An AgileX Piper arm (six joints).
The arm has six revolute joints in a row. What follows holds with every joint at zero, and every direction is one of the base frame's. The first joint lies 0.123 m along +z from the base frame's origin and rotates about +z. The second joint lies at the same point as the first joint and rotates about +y. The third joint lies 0.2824 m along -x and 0.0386 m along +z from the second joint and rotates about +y. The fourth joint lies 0.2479 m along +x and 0.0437 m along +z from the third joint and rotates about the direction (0.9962, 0, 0.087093). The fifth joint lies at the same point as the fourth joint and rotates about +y. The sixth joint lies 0.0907 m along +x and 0.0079 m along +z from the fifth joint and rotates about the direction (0.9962, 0, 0.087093). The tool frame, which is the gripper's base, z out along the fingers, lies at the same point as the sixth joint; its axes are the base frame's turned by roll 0, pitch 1.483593 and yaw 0 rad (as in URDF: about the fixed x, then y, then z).
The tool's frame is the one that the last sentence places.
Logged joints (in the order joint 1, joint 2, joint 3, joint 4, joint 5, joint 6), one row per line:
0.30, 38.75, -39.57, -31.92, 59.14, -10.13
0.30, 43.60, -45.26, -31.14, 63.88, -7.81
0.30, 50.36, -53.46, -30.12, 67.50, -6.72
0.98, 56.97, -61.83, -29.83, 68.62, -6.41
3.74, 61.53, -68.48, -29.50, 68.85, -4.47
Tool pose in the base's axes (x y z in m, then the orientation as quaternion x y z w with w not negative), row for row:
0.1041, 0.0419, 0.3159, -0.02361, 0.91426, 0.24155, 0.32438
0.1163, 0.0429, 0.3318, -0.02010, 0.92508, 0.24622, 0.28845
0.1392, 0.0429, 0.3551, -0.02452, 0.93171, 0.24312, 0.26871
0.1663, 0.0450, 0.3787, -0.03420, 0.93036, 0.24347, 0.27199
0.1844, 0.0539, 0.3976, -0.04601, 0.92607, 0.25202, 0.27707
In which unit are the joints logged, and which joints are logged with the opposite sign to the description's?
The joints are logged in degrees. Opposite sign: joint 4.
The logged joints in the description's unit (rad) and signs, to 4 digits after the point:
0.0052, 0.6763, -0.6906, 0.5571, 1.0322, -0.1768
0.0052, 0.7610, -0.7899, 0.5435, 1.1149, -0.1363
0.0052, 0.8789, -0.9331, 0.5257, 1.1781, -0.1173
0.0171, 0.9943, -1.0791, 0.5206, 1.1976, -0.1119
0.0653, 1.0739, -1.1952, 0.5149, 1.2017, -0.0780

